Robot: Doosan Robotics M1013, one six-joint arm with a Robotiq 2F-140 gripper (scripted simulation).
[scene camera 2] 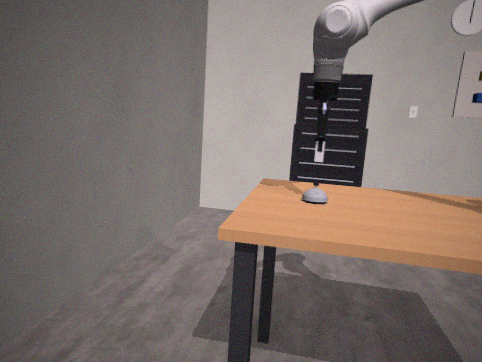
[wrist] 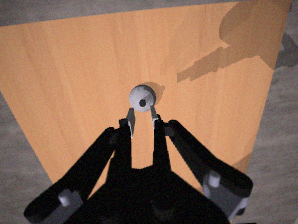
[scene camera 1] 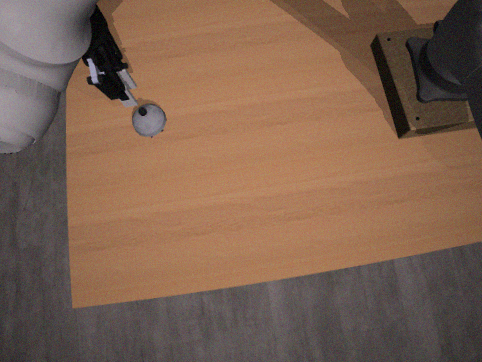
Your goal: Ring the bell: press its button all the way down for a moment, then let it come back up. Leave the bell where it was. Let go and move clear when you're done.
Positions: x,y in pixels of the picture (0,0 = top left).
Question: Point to a bell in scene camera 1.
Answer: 153,123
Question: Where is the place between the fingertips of my gripper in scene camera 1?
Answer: At 131,96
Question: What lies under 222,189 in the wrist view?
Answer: My gripper.
